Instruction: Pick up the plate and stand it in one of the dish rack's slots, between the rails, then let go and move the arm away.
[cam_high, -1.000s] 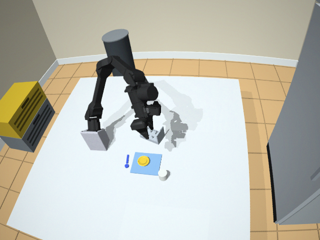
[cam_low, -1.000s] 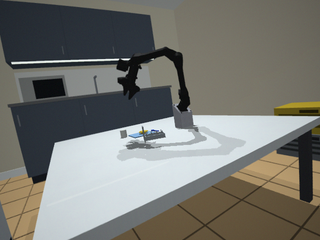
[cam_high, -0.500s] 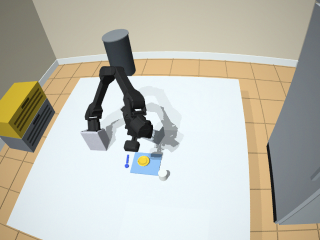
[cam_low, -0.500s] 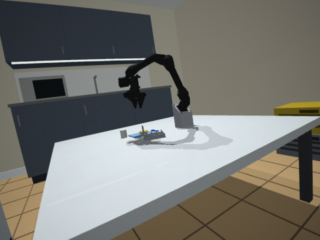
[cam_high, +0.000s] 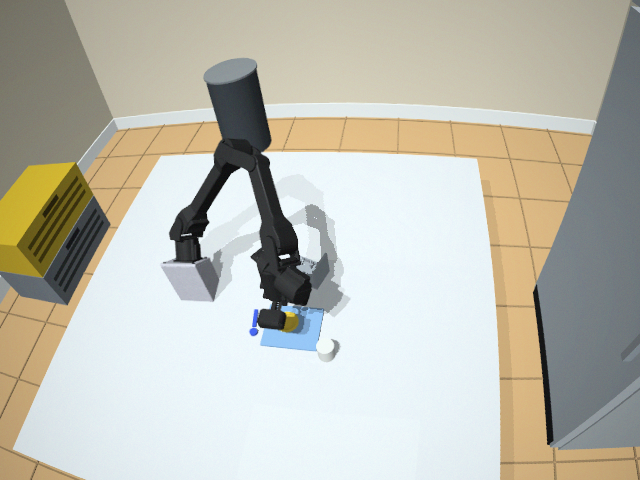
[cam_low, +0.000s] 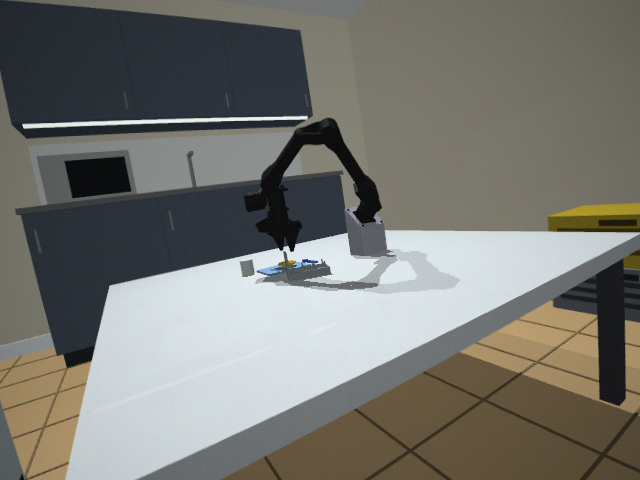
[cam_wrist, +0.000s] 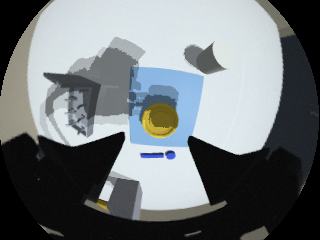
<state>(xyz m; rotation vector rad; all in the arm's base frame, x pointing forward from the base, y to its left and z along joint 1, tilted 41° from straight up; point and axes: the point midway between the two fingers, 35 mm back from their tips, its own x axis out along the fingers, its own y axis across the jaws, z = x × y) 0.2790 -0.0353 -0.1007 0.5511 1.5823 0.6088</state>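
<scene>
My gripper tip is 10 mm short of the yellow plate and 40 mm above it. Also, from my gripper tip: white cup: 120 mm ahead, 80 mm to the right, 40 mm below; then light blue mat: 20 mm ahead, 10 mm to the right, 60 mm below; then blue utensil: 90 mm behind, 20 mm to the right, 60 mm below.
</scene>
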